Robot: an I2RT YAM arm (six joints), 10 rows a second.
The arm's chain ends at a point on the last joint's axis. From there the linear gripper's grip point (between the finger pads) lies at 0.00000 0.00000 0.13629 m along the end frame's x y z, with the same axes.
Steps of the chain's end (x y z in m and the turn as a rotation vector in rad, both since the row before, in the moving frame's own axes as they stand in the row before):
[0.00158, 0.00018, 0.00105, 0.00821, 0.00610, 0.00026]
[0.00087, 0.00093, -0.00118, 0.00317, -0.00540, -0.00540]
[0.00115, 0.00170, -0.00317, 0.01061, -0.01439, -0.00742]
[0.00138, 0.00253, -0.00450, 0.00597, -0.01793, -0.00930]
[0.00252, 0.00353, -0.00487, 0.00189, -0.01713, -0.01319]
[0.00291, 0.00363, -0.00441, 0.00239, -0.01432, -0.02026]
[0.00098, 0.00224, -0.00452, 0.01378, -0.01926, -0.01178]
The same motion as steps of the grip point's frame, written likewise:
[0.00241, -0.00094, 0.00104, 0.00821, 0.00610, 0.00026]
[0.00013, 0.00050, -0.00118, 0.00317, -0.00540, -0.00540]
[-0.00082, 0.00026, -0.00319, 0.01061, -0.01439, -0.00742]
[-0.00107, 0.00173, -0.00452, 0.00597, -0.01793, -0.00930]
[0.00018, 0.00329, -0.00489, 0.00189, -0.01713, -0.01319]
[0.00096, 0.00332, -0.00442, 0.00239, -0.01432, -0.02026]
[-0.00166, 0.00038, -0.00456, 0.01378, -0.01926, -0.01178]

